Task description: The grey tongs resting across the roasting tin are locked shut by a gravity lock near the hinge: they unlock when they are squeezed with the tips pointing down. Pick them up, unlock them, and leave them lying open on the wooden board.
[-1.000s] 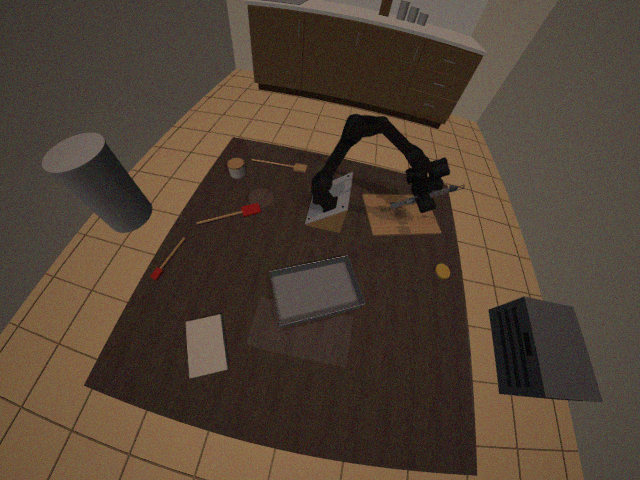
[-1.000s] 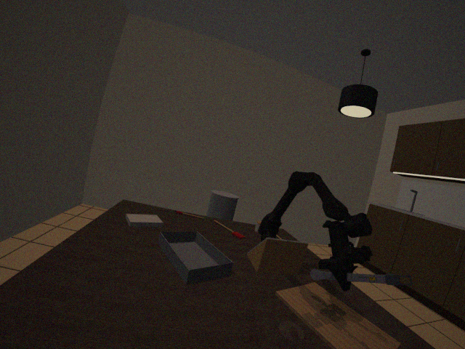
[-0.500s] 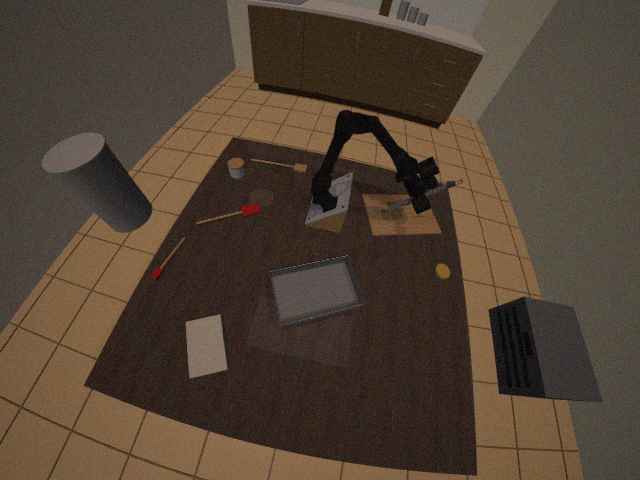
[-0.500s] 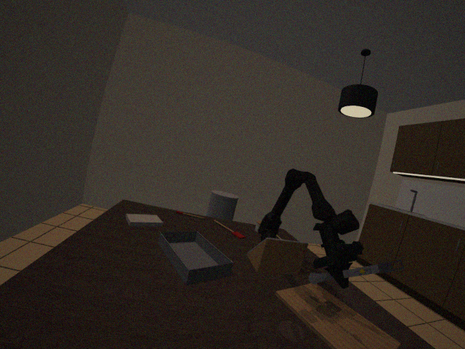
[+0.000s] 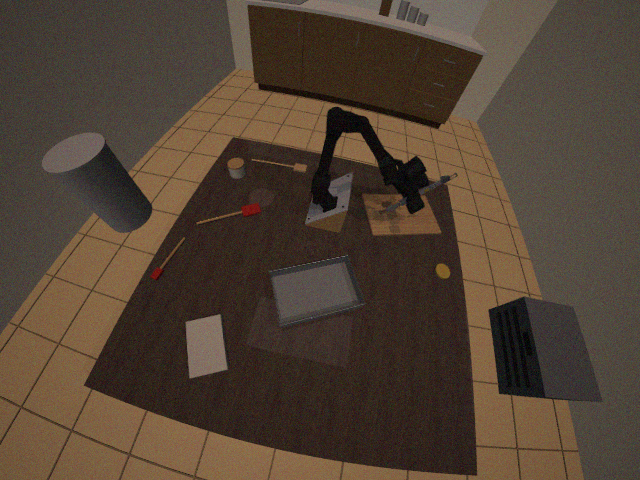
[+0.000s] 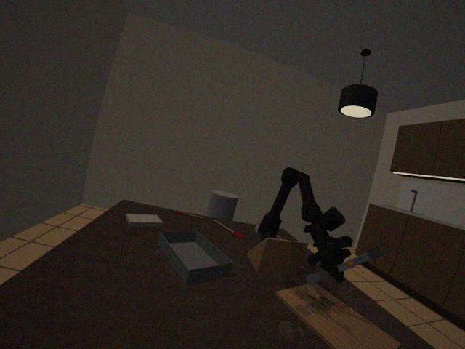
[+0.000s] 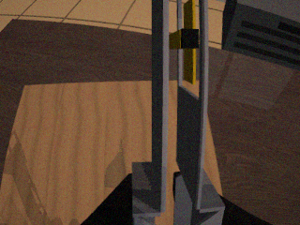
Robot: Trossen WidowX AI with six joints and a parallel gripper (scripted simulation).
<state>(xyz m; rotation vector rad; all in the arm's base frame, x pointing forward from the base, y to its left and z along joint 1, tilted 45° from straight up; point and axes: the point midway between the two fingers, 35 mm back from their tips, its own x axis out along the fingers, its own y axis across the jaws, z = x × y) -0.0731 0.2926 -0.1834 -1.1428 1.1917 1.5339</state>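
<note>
My gripper tip is 150 mm above the wooden board, 40 mm past it and 10 mm to the left of it. Round my gripper tip: yellow lock piece (70 mm above, 10 mm to the left); small jar (850 mm to the right, 120 mm below, 100 mm behind); grey roasting tin (430 mm ahead, 360 mm to the right, 130 mm below).
</note>
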